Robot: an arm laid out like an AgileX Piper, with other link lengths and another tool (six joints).
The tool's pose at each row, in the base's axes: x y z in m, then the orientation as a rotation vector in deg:
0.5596 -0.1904 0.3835 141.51 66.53 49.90
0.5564 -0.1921 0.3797 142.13 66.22 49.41
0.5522 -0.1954 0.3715 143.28 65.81 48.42
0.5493 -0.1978 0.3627 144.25 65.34 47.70
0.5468 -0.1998 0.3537 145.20 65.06 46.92
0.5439 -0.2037 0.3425 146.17 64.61 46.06
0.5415 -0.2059 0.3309 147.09 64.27 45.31
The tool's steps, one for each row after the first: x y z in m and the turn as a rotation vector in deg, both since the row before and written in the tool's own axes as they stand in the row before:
-0.0044 -0.0027 0.0010 0.33 -0.35 0.38
-0.0079 -0.0043 0.0038 0.72 -0.66 0.61
-0.0068 -0.0042 0.0052 0.54 -0.50 0.60
-0.0064 -0.0042 0.0057 0.63 -0.49 0.48
-0.0089 -0.0040 0.0074 0.57 -0.58 0.57
-0.0074 -0.0048 0.0081 0.59 -0.48 0.50

